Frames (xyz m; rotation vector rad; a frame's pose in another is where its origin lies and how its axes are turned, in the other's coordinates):
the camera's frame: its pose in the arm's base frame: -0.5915 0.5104 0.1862 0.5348 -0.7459 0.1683
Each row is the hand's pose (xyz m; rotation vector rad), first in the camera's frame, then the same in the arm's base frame.
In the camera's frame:
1: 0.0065 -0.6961 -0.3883 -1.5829 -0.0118 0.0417
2: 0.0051 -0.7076 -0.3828 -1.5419 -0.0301 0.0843
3: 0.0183 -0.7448 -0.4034 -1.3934 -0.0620 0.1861
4: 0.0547 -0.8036 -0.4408 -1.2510 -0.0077 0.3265
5: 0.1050 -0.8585 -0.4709 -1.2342 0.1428 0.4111
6: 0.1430 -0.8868 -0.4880 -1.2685 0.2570 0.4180
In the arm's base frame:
1: -0.1237 0.1172 -0.3256 -0.9850 -0.6843 -0.3923
2: -0.1242 0.1046 -0.3278 -0.9613 -0.7178 -0.3457
3: -0.0899 0.0830 -0.3463 -0.8575 -0.7931 -0.2110
4: -0.0215 0.0507 -0.3678 -0.7777 -0.7937 -0.0208
5: 0.0513 0.0174 -0.3738 -0.8008 -0.6743 0.0961
6: 0.0986 0.0006 -0.3696 -0.8410 -0.5659 0.1158

